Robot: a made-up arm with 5 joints.
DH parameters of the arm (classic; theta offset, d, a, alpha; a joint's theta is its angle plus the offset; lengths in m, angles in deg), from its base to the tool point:
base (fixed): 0 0.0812 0 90
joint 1: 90 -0.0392 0.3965 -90
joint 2: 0 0.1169 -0.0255 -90
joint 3: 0 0.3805 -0.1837 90
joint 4: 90 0.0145 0.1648 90
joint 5: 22.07 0 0.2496 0
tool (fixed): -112.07 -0.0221 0 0
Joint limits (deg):
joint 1: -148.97..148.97
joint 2: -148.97..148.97
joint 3: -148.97..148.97
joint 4: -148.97..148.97
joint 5: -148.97..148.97
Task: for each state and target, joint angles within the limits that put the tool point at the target. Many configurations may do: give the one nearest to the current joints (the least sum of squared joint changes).
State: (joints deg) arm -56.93 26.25 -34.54 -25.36 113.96
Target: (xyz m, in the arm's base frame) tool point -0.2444 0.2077 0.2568
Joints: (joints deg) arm -51.50 38.69 -16.19 -24.78 96.62
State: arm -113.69 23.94 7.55 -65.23 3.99
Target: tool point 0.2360 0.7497 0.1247
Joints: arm -118.94 16.53 9.60 -32.41 -16.41
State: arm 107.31 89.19 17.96 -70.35 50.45
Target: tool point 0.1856 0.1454 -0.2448
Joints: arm 106.35 82.95 14.91 -65.20 55.49
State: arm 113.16 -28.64 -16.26 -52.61 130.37
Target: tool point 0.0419 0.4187 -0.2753
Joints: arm 128.17 -2.82 8.48 -46.04 123.01
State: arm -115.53 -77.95 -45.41 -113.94 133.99
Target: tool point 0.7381 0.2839 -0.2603
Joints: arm -111.20 -87.28 -57.01 -108.77 143.80
